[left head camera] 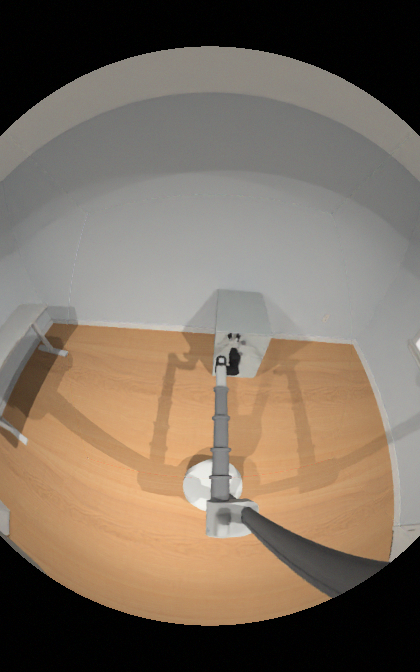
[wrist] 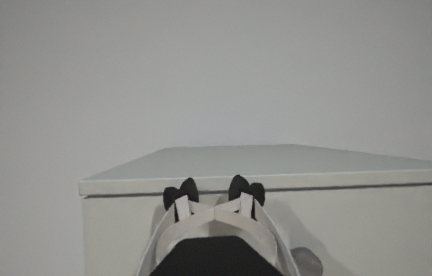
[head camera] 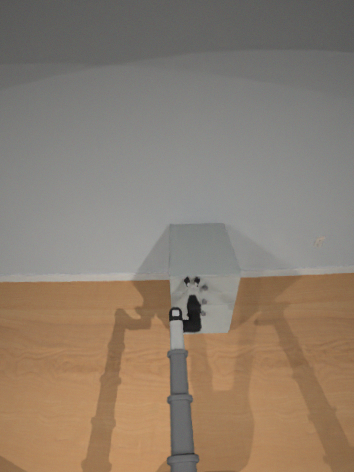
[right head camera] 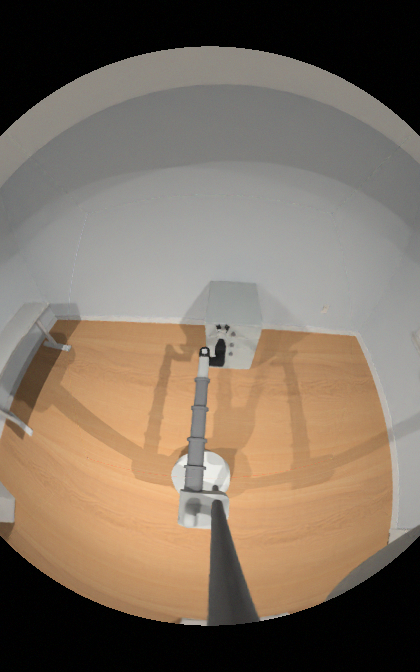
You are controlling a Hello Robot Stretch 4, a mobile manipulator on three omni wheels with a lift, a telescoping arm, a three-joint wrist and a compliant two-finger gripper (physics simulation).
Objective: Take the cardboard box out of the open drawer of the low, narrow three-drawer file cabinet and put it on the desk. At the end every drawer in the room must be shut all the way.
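Note:
A grey-white cabinet [head camera: 197, 247] [left head camera: 242, 307] [right head camera: 233, 300] [wrist: 250, 161] with three drawer fronts stands against the wall. Its drawers look shut in the head view. Three round knobs show there in a column; the top knob [head camera: 204, 287] [wrist: 307, 261] is right of my gripper [head camera: 192, 281] [left head camera: 234, 336] [right head camera: 222, 328] [wrist: 215, 191]. The gripper is partly open, its fingertips apart with nothing between them. It is in front of the upper drawer front, near the top edge; whether it touches is unclear. A white desk-like table [left head camera: 17, 327] [right head camera: 20, 322] stands far left. The cardboard box does not show.
My white round base [left head camera: 195, 487] [right head camera: 181, 475] is on the wooden floor behind the extended arm [head camera: 180, 425]. Part of a pale piece of furniture [left head camera: 4, 520] [right head camera: 6, 505] shows at the lower left edge. The wall [head camera: 175, 150] is directly behind the cabinet.

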